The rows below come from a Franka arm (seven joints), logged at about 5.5 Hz.
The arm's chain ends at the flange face. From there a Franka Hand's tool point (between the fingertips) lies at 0.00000 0.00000 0.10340 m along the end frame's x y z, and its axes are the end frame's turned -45 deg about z.
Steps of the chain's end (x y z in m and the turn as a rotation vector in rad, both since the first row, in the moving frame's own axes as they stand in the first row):
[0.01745, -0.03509, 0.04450, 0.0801, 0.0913, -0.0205]
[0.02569, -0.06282, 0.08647, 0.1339, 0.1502, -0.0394]
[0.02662, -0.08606, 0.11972, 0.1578, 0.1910, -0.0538]
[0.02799, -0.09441, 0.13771, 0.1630, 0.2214, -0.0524]
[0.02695, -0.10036, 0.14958, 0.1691, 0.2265, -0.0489]
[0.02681, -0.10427, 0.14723, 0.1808, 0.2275, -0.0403]
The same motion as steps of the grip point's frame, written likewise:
[0.04966, -0.01178, 0.04374, -0.0079, 0.1212, -0.0205]
[0.08324, -0.02548, 0.08438, -0.0115, 0.2009, -0.0394]
[0.10497, -0.04031, 0.11656, -0.0235, 0.2466, -0.0538]
[0.11440, -0.04348, 0.13383, -0.0413, 0.2718, -0.0524]
[0.11865, -0.04847, 0.14548, -0.0406, 0.2797, -0.0489]
[0.12218, -0.05200, 0.14290, -0.0330, 0.2887, -0.0403]

